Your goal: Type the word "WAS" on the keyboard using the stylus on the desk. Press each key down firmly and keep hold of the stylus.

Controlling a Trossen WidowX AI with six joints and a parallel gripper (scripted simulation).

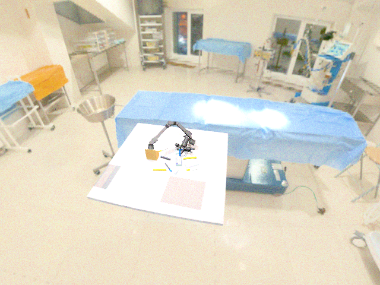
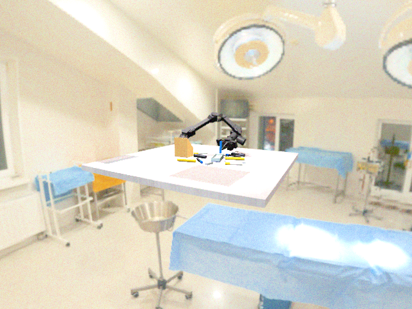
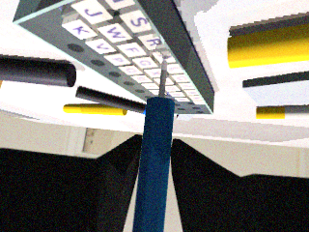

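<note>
My gripper tip is 3 cm past the E key, 7 cm to the left of it and 6 cm above it. Round my gripper tip: stylus 1 cm below; then stylus tip 5 cm below.
</note>
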